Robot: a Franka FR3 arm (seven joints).
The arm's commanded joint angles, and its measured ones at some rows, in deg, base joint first. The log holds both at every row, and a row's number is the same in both.
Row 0, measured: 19.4, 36.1, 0.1, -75.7, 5.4, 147.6, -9.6
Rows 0 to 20, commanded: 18.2, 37.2, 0.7, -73.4, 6.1, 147.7, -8.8; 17.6, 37.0, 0.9, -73.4, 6.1, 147.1, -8.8; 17.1, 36.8, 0.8, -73.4, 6.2, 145.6, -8.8; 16.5, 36.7, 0.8, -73.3, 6.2, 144.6, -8.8; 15.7, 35.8, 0.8, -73.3, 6.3, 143.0, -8.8; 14.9, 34.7, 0.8, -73.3, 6.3, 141.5, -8.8; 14.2, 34.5, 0.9, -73.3, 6.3, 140.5, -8.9; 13.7, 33.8, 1.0, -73.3, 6.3, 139.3, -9.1; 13.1, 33.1, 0.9, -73.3, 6.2, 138.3, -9.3; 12.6, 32.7, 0.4, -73.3, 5.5, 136.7, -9.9; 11.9, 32.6, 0.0, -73.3, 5.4, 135.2, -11.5; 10.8, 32.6, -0.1, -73.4, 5.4, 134.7, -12.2; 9.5, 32.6, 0.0, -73.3, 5.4, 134.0, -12.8; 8.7, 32.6, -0.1, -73.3, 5.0, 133.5, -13.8; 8.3, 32.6, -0.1, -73.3, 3.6, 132.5, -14.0; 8.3, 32.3, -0.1, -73.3, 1.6, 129.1, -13.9; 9.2, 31.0, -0.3, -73.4, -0.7, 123.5, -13.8; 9.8, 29.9, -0.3, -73.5, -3.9, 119.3, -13.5; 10.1, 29.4, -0.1, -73.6, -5.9, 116.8, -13.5; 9.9, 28.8, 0.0, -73.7, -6.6, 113.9, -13.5; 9.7, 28.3, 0.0, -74.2, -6.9, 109.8, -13.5
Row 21, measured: 10.1, 30.7, -0.3, -72.9, -4.5, 117.2, -13.1
